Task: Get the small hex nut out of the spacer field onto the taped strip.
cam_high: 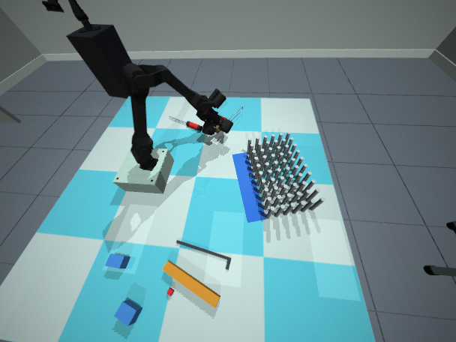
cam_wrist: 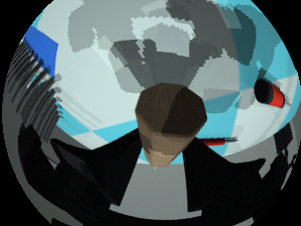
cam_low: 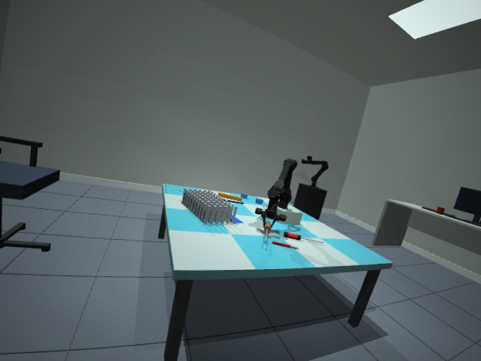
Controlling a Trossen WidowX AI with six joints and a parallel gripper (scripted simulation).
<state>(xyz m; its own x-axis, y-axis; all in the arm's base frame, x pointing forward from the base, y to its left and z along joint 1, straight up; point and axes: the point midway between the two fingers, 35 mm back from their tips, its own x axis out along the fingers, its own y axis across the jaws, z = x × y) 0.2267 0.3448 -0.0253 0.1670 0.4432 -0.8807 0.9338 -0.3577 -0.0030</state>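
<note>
The wooden-handled tool lies 4 cm ahead of my gripper tip and 9 cm to the left of it. Round my gripper tip: blue taped strip: 22 cm ahead, 29 cm to the right, 4 cm below; then orange flat bar: 11 cm ahead, 73 cm to the right, 3 cm below; then small red screwdriver: 10 cm behind, 13 cm to the left, 3 cm below.
</note>
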